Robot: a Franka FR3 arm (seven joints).
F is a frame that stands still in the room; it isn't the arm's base.
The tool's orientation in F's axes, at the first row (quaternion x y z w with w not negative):
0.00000 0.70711 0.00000 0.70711
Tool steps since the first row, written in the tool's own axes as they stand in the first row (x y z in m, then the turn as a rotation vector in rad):
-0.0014 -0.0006 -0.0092 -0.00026 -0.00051 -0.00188
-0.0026 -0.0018 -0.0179 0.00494 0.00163 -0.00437
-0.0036 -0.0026 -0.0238 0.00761 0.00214 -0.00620
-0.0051 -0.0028 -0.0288 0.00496 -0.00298 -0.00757
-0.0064 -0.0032 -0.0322 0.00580 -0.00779 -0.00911
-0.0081 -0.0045 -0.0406 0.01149 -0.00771 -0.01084
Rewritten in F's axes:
-0.0092 -0.0006 0.0014 -0.00188 -0.00051 0.00026
-0.0179 -0.0018 0.0026 -0.00437 0.00163 -0.00494
-0.0238 -0.0026 0.0036 -0.00620 0.00214 -0.00761
-0.0288 -0.0028 0.0051 -0.00757 -0.00298 -0.00496
-0.0322 -0.0032 0.0064 -0.00911 -0.00779 -0.00580
-0.0406 -0.0045 0.0081 -0.01084 -0.00771 -0.01149

